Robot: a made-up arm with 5 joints.
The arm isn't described. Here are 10 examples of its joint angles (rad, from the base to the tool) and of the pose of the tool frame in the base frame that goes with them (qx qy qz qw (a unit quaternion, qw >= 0); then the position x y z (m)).
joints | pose
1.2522 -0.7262 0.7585 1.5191 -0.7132 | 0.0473 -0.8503 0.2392 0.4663 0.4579 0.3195 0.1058
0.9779 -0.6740 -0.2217 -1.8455 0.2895 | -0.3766 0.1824 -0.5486 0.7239 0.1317 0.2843 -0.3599
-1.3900 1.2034 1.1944 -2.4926 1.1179 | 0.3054 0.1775 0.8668 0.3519 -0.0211 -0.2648 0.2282
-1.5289 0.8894 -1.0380 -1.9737 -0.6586 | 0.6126 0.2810 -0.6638 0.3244 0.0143 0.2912 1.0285
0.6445 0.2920 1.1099 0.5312 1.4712 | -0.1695 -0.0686 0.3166 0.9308 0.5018 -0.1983 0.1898
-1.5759 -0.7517 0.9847 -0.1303 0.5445 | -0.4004 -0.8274 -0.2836 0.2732 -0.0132 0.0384 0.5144
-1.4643 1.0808 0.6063 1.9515 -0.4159 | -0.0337 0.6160 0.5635 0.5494 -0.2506 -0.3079 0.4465
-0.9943 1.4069 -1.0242 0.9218 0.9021 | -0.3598 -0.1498 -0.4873 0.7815 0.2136 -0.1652 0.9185
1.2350 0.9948 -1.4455 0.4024 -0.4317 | -0.9694 0.0255 0.1410 0.1992 0.5863 -0.0145 -0.3644
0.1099 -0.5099 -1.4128 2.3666 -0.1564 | 0.7224 -0.0257 -0.5590 0.4063 1.1318 0.2773 0.0741
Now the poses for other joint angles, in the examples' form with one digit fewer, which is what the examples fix.
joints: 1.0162 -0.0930 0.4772 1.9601 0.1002
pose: -0.441 -0.761 0.360 0.310 0.588 0.266 0.232
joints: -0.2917 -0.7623 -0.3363 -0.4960 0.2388
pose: -0.525 -0.560 -0.566 0.302 0.602 0.137 0.217
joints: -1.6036 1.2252 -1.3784 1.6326 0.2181
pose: -0.655 -0.357 -0.616 0.253 -0.249 -0.118 1.077
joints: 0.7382 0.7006 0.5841 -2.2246 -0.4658
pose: 0.102 0.730 -0.504 0.450 0.418 0.158 0.351
